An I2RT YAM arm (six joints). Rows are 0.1 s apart.
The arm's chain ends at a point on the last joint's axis. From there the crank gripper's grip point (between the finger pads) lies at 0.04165 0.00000 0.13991 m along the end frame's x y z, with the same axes.
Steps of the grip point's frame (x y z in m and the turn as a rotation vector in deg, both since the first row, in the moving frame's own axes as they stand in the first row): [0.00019, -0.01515, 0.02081, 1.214, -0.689, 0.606]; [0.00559, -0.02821, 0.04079, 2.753, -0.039, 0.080]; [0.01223, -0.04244, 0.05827, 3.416, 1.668, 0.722]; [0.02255, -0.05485, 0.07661, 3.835, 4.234, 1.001]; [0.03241, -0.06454, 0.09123, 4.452, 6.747, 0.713]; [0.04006, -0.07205, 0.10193, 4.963, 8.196, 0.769]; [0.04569, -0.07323, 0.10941, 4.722, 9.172, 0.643]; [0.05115, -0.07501, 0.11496, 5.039, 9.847, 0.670]
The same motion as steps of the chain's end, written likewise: [0.00186, -0.01261, 0.02035, 1.214, -0.689, 0.606]; [0.00568, -0.02155, 0.04092, 2.753, -0.039, 0.080]; [0.00813, -0.03469, 0.05977, 3.416, 1.668, 0.722]; [0.01227, -0.04642, 0.08035, 3.835, 4.234, 1.001]; [0.01621, -0.05451, 0.09749, 4.452, 6.747, 0.713]; [0.02049, -0.06094, 0.10979, 4.963, 8.196, 0.769]; [0.02388, -0.06263, 0.11828, 4.722, 9.172, 0.643]; [0.02780, -0.06372, 0.12465, 5.039, 9.847, 0.670]
